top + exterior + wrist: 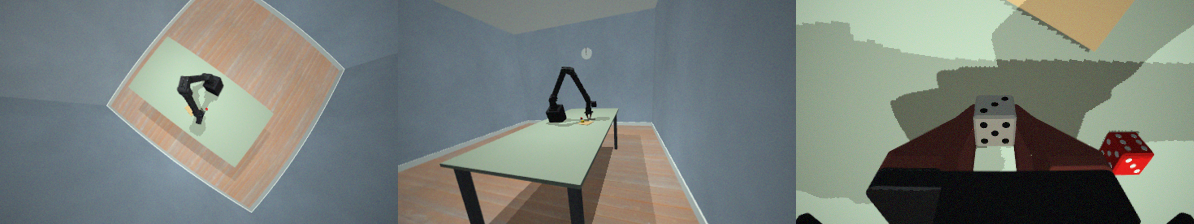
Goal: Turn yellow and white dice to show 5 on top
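The tan mat is 140 mm to the right of my hand, 10 mm below it and 10 mm behind it. The rest, counted from my hand: red die (110 mm behind, 20 mm to the left); then yellow die (140 mm to the right, 40 mm behind, 10 mm above); then white die (right at my hand).
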